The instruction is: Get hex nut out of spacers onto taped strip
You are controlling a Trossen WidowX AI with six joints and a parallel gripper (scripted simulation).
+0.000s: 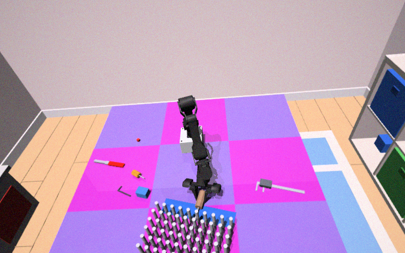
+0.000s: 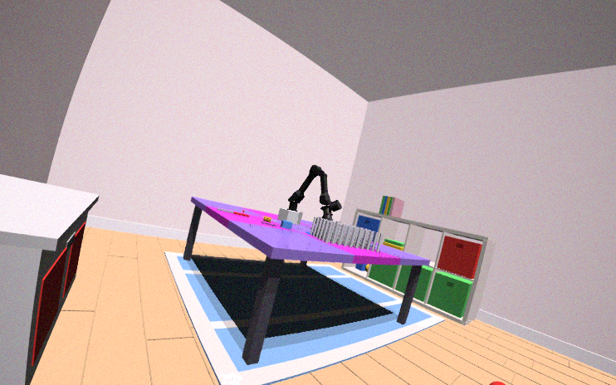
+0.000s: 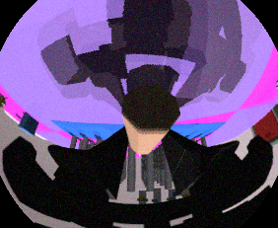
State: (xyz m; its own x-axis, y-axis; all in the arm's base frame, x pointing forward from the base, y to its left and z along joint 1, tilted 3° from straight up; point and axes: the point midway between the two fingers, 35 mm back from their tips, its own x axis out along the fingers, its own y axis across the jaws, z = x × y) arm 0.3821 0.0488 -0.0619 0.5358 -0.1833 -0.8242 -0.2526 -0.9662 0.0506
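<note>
Now: the blue taped strip 5 cm ahead of my gripper tip, 1 cm to the right of it and 1 cm below it. From my gripper tip the other things lie so: small screwdriver: 18 cm behind, 36 cm to the right; hook tool: 10 cm ahead, 2 cm to the right; blue cube: 6 cm behind, 30 cm to the right, 1 cm above.
</note>
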